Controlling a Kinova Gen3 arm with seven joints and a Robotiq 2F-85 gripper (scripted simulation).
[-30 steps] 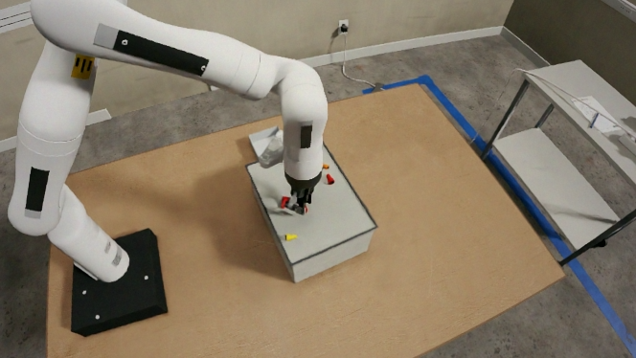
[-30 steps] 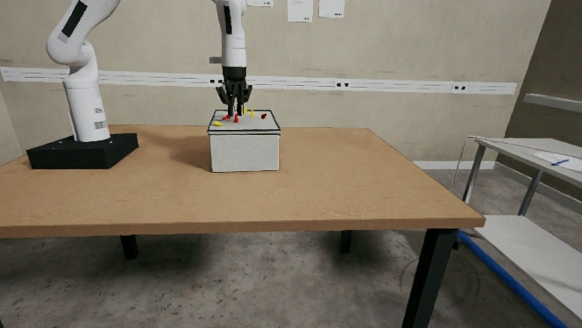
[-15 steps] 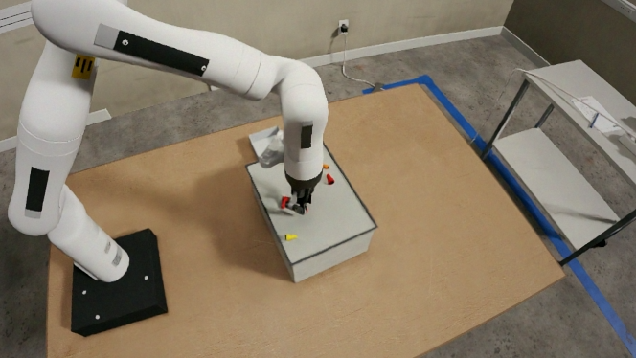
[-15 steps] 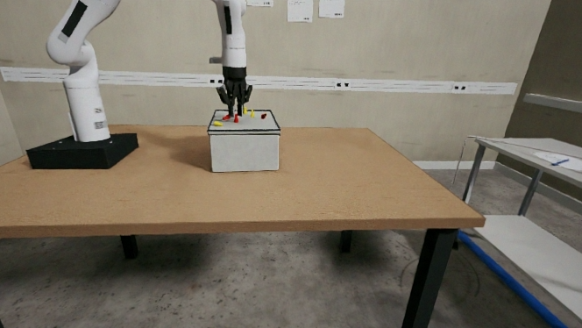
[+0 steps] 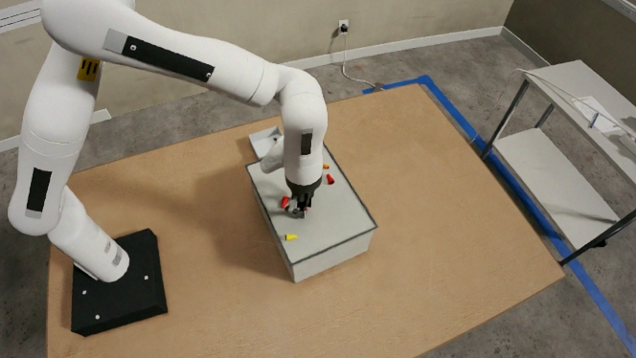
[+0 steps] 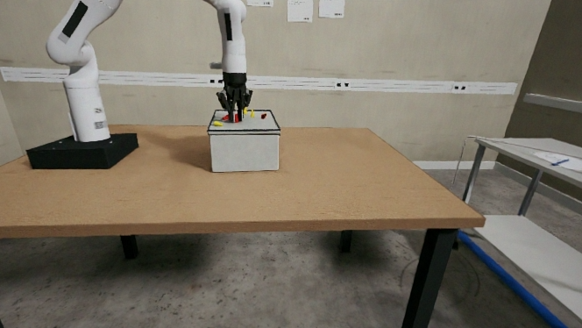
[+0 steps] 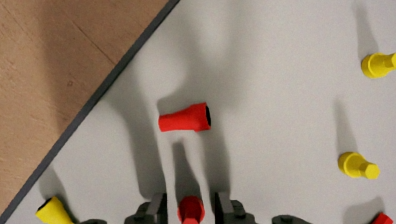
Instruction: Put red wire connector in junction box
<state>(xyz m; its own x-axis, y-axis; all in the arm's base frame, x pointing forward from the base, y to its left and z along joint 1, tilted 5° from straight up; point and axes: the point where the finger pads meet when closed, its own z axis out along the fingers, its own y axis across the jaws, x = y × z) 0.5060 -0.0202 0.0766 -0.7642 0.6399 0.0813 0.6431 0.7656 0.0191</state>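
Right now my hand is 30 mm past the steel junction box, 330 mm to the right of it and 160 mm above it. The rest, counted from my hand: tool case 20 mm ahead, 40 mm to the left, 60 mm below.
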